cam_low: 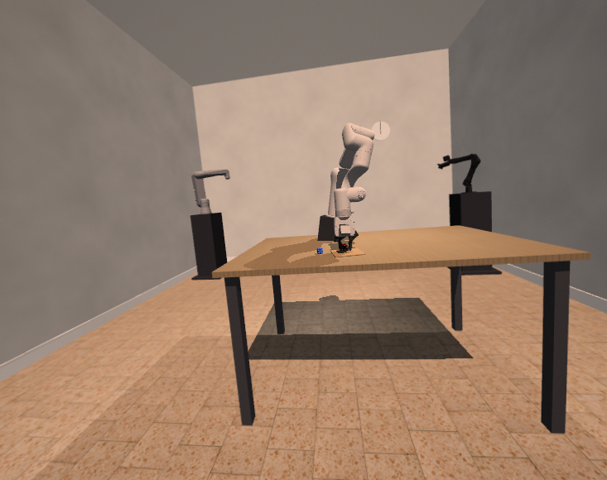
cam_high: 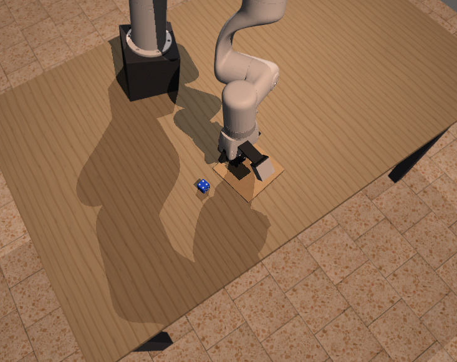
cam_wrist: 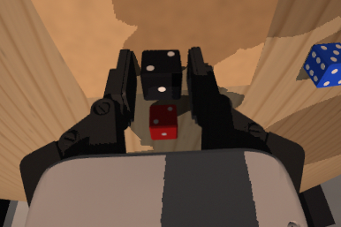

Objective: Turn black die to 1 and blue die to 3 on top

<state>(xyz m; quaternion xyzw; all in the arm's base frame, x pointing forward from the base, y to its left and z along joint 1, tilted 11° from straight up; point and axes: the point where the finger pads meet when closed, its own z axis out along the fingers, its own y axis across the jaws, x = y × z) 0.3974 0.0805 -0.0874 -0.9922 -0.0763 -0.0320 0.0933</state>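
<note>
Right now the black die is 10 mm below my hand. From my hand the other things lie so: tan mat: 40 mm ahead, 10 mm to the left, 20 mm below; then red die: 70 mm behind, 10 mm to the right, 10 mm below; then blue die: 20 mm ahead, 130 mm to the right, 10 mm below.
</note>
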